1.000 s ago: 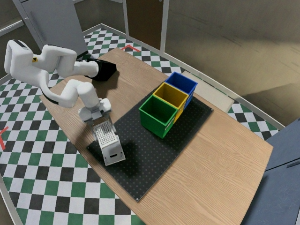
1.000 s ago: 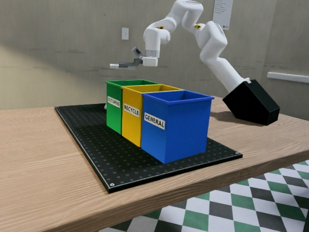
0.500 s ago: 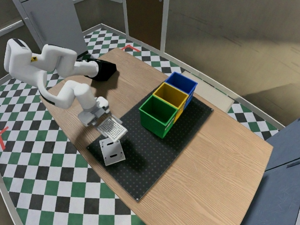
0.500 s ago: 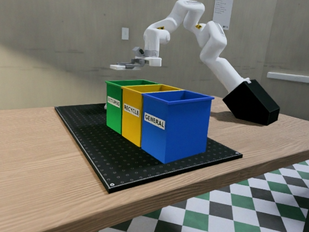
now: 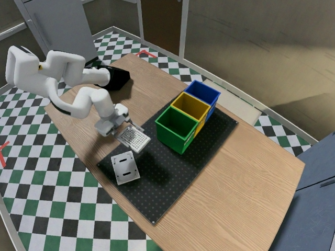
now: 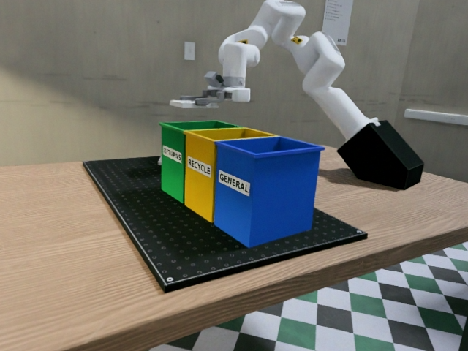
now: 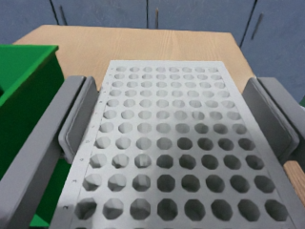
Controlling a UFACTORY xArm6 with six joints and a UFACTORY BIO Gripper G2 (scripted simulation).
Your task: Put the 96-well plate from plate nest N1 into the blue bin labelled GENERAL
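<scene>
Right now the blue general bin is 47 cm to the left of my hand, 13 cm below it and 7 cm ahead of it. From my hand the other things lie so: green returns bin (21 cm to the left, 13 cm below, 8 cm ahead); white 96-well plate (1 cm below); grey plate nest n1 (22 cm below, 10 cm to the right, 1 cm behind).
</scene>
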